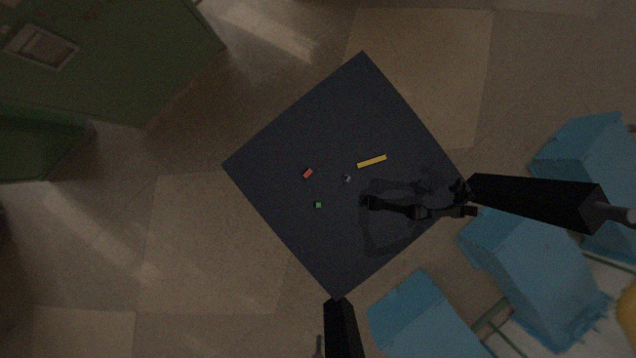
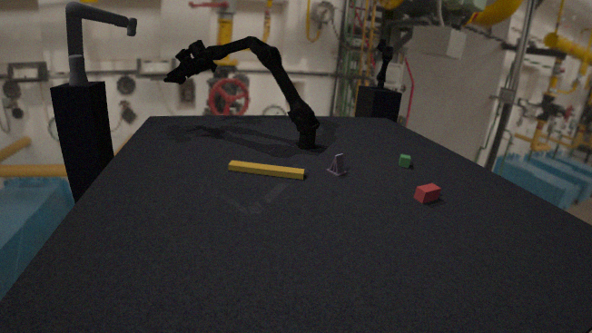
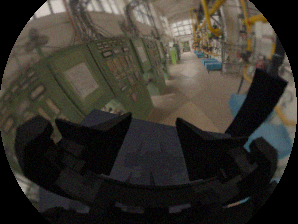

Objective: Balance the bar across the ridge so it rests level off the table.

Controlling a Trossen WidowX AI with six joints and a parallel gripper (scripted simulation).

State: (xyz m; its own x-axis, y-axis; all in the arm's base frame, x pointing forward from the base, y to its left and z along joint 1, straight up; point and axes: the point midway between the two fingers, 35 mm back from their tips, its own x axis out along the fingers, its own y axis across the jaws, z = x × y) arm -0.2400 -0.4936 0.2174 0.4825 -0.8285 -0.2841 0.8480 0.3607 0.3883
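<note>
My gripper tip is now 43 cm short of the bar, 34 cm to the right of it and 20 cm above it. Round my gripper tip: red block (73 cm to the left, 64 cm ahead, 19 cm below); then green block (81 cm to the left, 43 cm ahead, 19 cm below).
</note>
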